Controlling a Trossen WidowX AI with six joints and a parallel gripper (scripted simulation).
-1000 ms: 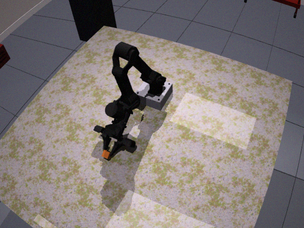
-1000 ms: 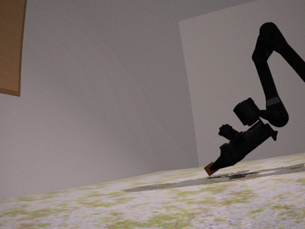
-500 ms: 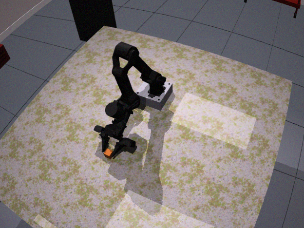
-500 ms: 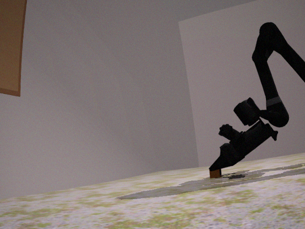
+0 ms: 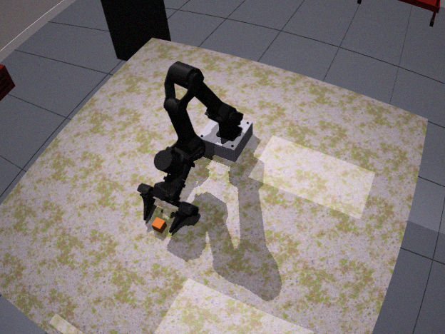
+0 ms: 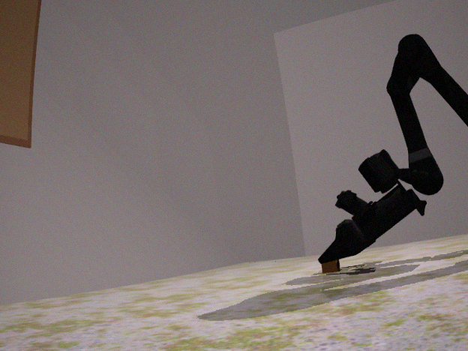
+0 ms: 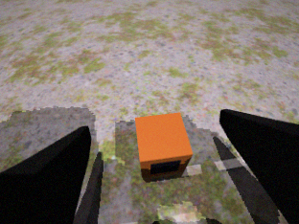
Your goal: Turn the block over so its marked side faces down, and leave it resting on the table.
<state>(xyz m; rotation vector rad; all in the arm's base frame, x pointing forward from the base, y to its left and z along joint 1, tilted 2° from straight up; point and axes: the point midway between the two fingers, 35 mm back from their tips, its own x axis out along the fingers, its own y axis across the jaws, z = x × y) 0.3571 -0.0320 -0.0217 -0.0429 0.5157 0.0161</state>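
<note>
The small orange block lies 2 cm behind my gripper tip and 1 cm below it.
</note>
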